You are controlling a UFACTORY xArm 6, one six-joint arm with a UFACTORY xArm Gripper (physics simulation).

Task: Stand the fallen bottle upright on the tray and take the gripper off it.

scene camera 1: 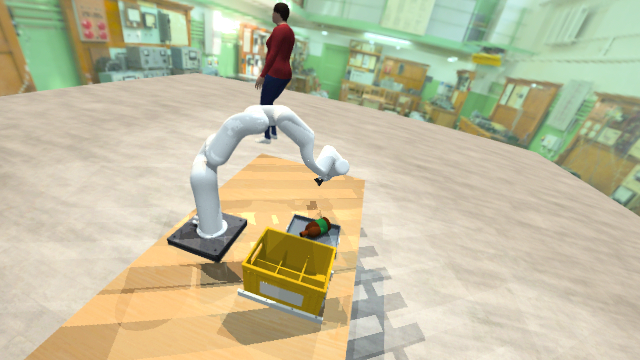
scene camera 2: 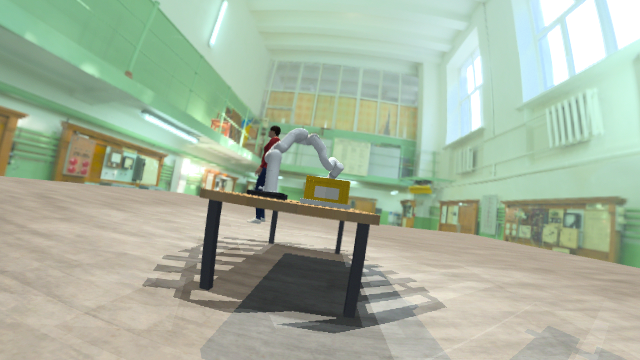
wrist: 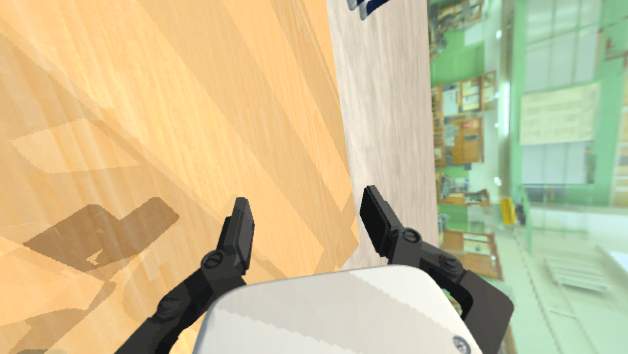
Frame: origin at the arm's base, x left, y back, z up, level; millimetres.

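Where they show: gripper, fingertip midpoint: [wrist: 308, 204]; arm's base, link origin: [scene camera 1: 212, 228] [scene camera 2: 270, 192].
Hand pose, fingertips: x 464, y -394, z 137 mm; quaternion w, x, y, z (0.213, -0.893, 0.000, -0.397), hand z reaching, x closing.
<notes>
Things, the pixels of their top centre, and the offset from my fingertips. "spot": a spot on its surface instead. Level surfaces: height alone.
- brown bottle with a green label, top centre: [scene camera 1: 315, 223] dx -318, dy -45, dz -94 mm
- grey tray, surface spot: [scene camera 1: 298, 220] spot: dx -242, dy +46, dz -168 mm
- yellow crate with compartments, top centre: [scene camera 1: 292, 255] [scene camera 2: 328, 179] dx -609, dy +1, dz +2 mm
- pale rail, top centre: [scene camera 1: 279, 304] [scene camera 2: 325, 201] dx -708, dy +10, dz -143 mm
- wooden table, surface height: dz -173 mm
A brown bottle with a green label [scene camera 1: 317, 227] lies on its side on the grey tray [scene camera 1: 298, 220], behind the yellow crate in the scene camera 1 view. Its neck points to the left and a little toward the camera. My gripper [scene camera 1: 318, 182] [wrist: 308, 204] is open and empty. It hangs well above the table, behind and above the tray, apart from the bottle. The wrist view shows the two black fingers wide apart, with table and floor behind them. The bottle and tray do not show in the wrist view or the scene camera 2 view.
A yellow crate with compartments [scene camera 1: 288, 286] [scene camera 2: 327, 184] stands directly in front of the tray, with a pale rail [scene camera 1: 280, 305] along its front foot. The arm's black base plate [scene camera 1: 220, 247] is on the left of the wooden table [scene camera 1: 165, 310] [scene camera 2: 290, 204]. A person in red [scene camera 1: 280, 50] [scene camera 2: 270, 145] stands behind the table.
</notes>
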